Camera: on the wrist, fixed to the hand. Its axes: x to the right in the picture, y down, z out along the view.
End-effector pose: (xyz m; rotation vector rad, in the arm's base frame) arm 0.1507 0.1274 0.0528 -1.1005 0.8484 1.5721
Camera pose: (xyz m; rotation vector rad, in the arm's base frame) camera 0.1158 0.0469 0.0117 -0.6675 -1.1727 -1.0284
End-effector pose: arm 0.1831 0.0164 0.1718 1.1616 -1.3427 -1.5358
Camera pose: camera 0.2534 -0.0283 0.2213 -1.0351 -1.0028 0.9824
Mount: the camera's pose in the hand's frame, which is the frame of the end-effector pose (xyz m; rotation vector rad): 0.0153 0.0544 -0.0787 0.0742 0.2857 3.1008
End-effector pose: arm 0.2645 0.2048 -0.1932 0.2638 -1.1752 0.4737
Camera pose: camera 0.3071 0.2900 -0.2106 1.5542 0.1462 -2.3446
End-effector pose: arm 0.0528 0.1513 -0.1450 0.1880 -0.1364 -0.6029
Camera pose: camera 0.1095 0.1971 -0.2089 -0.0415 -0.0341 2.5074
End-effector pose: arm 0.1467 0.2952 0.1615 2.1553 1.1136 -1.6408
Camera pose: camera 0.2425 0.3096 0.1614 1.0617 -1.7549 0.3775
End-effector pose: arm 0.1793 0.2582 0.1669 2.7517 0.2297 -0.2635
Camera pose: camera 0.2166 0.2393 0.2543 0.3230 -2.8831 0.8098
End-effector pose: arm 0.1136 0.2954 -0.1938 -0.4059 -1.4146 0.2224
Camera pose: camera 0.1982 0.3398 -0.2098 1.9610 -0.7570 -2.2603
